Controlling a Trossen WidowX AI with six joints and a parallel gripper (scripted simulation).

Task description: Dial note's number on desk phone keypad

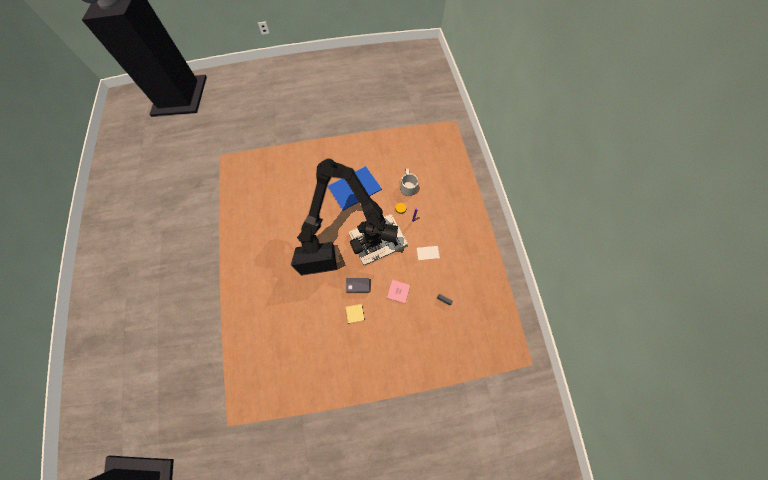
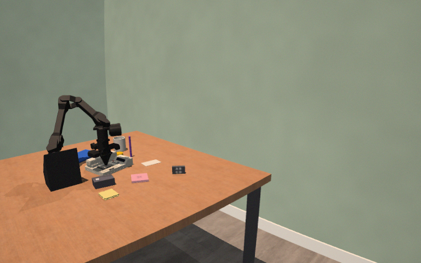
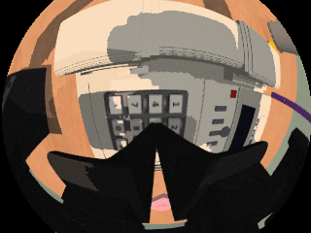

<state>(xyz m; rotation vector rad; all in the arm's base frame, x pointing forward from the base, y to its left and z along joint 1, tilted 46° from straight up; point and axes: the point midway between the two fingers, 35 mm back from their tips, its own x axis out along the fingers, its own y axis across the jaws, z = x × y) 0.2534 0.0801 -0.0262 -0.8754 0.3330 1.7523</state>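
Now: the cream desk phone 40 mm below my hand, 30 mm to the left of it and 30 mm ahead of it. Also, from my hand: purple pen: 200 mm ahead, 130 mm to the left; then cream card: 260 mm ahead, 60 mm below, 40 mm to the right; then grey handset: 80 mm to the left, 20 mm below.
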